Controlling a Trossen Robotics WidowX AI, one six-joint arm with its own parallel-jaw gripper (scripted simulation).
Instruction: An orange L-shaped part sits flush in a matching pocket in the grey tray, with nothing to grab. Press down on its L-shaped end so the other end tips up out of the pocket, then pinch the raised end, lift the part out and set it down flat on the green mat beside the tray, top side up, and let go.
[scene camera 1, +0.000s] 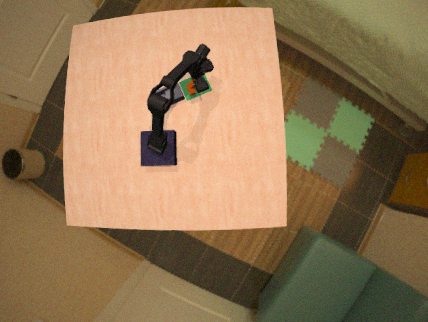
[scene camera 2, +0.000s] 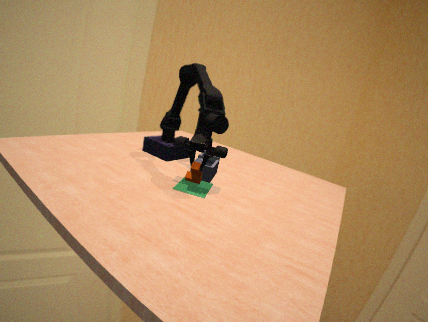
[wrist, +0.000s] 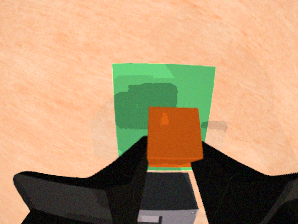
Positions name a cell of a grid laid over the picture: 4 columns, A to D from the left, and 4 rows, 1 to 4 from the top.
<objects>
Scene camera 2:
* gripper: B3
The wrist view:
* gripper: C3
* orange L-shaped part: C3, held by the gripper
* green mat: B2
</objects>
